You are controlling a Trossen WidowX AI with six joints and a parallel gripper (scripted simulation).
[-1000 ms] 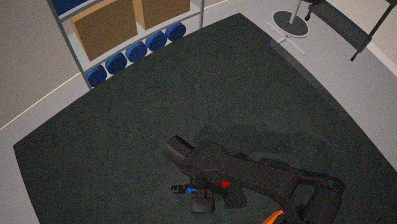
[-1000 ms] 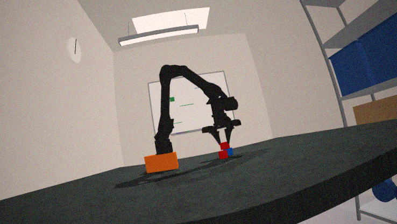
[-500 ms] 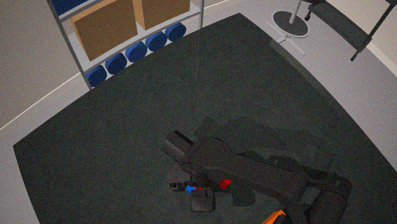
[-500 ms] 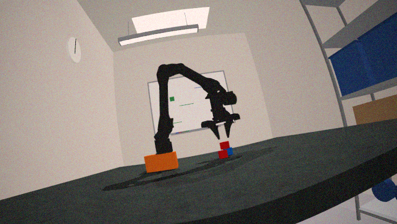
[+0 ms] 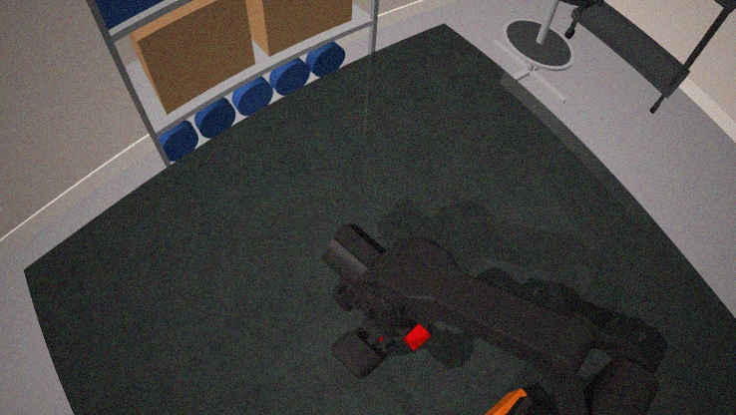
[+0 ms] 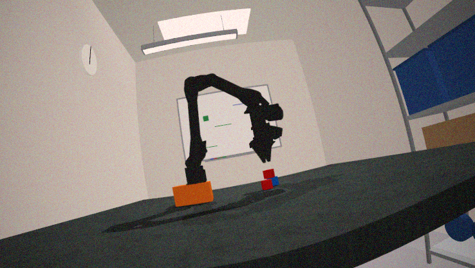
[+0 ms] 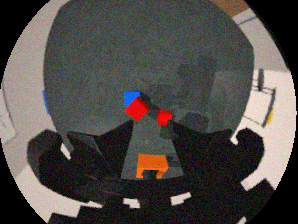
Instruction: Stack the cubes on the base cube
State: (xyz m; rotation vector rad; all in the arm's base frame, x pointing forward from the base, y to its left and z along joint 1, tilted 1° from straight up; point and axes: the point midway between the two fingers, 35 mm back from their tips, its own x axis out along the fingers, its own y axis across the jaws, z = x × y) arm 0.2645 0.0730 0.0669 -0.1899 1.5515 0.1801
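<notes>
My gripper tip is now 8 cm above the blue cube, 4 cm to the right of it and 1 cm short of it.
</notes>
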